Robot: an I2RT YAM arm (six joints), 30 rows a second.
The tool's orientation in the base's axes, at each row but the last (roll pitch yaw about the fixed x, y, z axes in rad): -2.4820, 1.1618, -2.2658; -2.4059, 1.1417, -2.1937; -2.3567, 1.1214, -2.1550; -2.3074, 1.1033, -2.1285; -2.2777, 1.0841, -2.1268; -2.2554, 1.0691, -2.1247; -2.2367, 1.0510, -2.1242; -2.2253, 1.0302, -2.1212; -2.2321, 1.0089, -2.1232; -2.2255, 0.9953, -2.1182; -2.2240, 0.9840, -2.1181; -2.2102, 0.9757, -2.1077
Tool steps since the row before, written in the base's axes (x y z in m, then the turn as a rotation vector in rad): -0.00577, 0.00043, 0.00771, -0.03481, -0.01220, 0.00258; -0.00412, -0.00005, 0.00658, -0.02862, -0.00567, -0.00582; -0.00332, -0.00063, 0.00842, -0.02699, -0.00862, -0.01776; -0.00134, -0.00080, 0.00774, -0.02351, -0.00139, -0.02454; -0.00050, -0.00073, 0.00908, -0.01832, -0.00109, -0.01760; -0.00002, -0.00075, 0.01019, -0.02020, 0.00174, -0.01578; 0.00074, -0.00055, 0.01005, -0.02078, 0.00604, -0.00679; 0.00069, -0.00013, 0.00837, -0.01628, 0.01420, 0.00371; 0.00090, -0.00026, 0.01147, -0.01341, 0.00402, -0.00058; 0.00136, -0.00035, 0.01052, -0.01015, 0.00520, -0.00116; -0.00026, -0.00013, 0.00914, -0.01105, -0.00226, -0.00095; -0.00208, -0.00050, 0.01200, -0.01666, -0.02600, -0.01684
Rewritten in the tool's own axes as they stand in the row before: -0.00574, -0.00005, -0.00775, 0.01022, -0.00348, -0.03536; -0.00497, -0.00087, -0.00590, 0.01416, 0.00341, -0.02595; -0.00656, -0.00237, -0.00580, 0.02559, 0.00396, -0.02116; -0.00628, -0.00302, -0.00370, 0.02805, 0.01209, -0.01497; -0.00761, -0.00380, -0.00330, 0.02051, 0.00887, -0.01213; -0.00862, -0.00448, -0.00317, 0.01823, 0.01111, -0.01429; -0.00868, -0.00455, -0.00240, 0.00877, 0.01159, -0.01742; -0.00731, -0.00365, -0.00197, -0.00503, 0.01389, -0.01619; -0.00984, -0.00521, -0.00291, 0.00242, 0.00614, -0.01236; -0.00905, -0.00509, -0.00221, 0.00143, 0.00687, -0.00907; -0.00747, -0.00409, -0.00332, 0.00504, 0.00036, -0.01013; -0.00910, -0.00548, -0.00598, 0.03125, -0.01233, -0.01043
